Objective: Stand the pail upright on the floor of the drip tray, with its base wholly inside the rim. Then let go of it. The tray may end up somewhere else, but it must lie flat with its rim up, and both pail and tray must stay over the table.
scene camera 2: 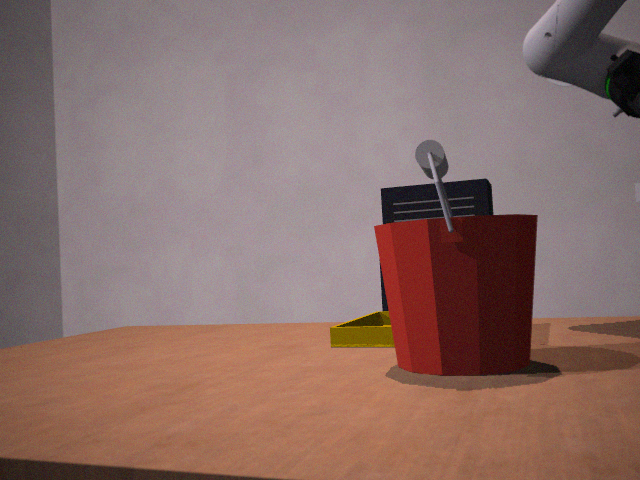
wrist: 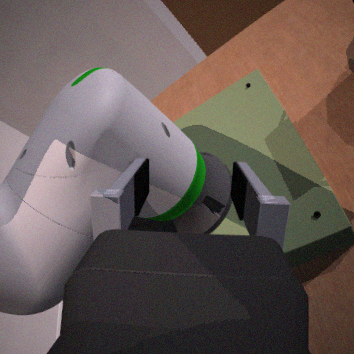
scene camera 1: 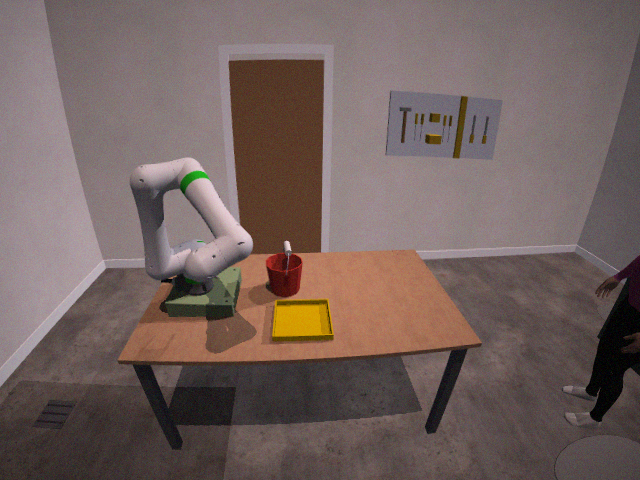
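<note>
A red pail (scene camera 1: 283, 276) (scene camera 2: 460, 299) stands upright on the table behind the drip tray, outside it. Its handle with a white grip (scene camera 1: 287, 248) (scene camera 2: 431, 157) is raised above the rim. The yellow drip tray (scene camera 1: 302, 338) (scene camera 2: 361, 336) lies flat on the table, rim up, near the front edge; the pail hides part of it in scene camera 2. My gripper (wrist: 189, 177) is open and empty in the wrist view, above the robot's own base and apart from the pail and tray. In scene camera 1 the arm hides the fingers.
The green base block (scene camera 1: 201, 308) (wrist: 245, 110) carries the arm at the left of the wooden table (scene camera 1: 392, 299) (scene camera 2: 206, 403). A dark panel (scene camera 2: 436, 198) rises behind the pail in scene camera 2. A person (scene camera 1: 615, 346) is at the far right, off the table.
</note>
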